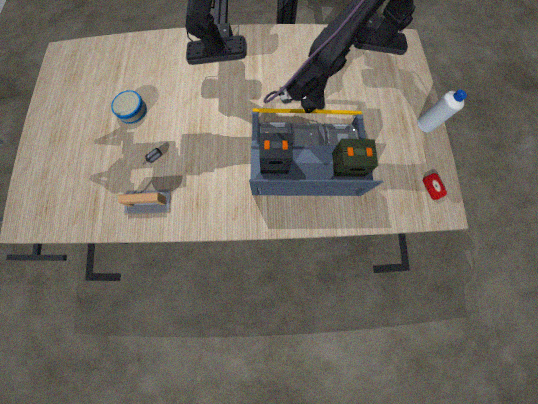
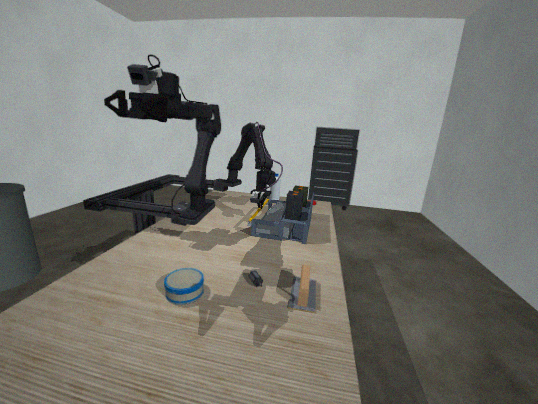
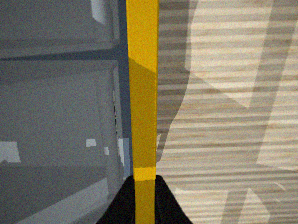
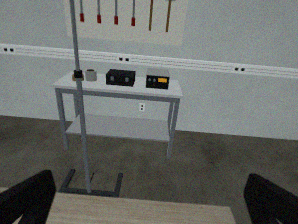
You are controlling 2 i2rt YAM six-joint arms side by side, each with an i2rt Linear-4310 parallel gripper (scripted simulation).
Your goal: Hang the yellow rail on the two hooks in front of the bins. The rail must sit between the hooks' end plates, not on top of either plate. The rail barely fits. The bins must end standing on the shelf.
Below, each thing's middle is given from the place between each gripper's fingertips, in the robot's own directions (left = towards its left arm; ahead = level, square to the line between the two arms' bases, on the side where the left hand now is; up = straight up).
Labels:
Right now my left hand is 130 mm short of the blue-grey shelf point(image 1: 309, 161), 10 mm to the left of it and 20 mm above it. From my left hand the other things lie so: white bottle point(image 1: 451, 102) 40 mm ahead, 490 mm to the left; wooden-handled float point(image 1: 149, 202) 230 mm ahead, 590 mm to the right, 60 mm below; blue-rimmed tin point(image 2: 183, 286) 140 mm behind, 650 mm to the right, 60 mm below.
I see the blue-rimmed tin 10 cm ahead of my right hand point(image 2: 122, 103), 5 cm to the left of it and 52 cm below it. The rest, counted from my right hand: white bottle (28 cm ahead, 120 cm to the left, 46 cm below); then wooden-handled float (48 cm ahead, 12 cm to the left, 52 cm below); then blue-grey shelf (37 cm ahead, 69 cm to the left, 48 cm below).

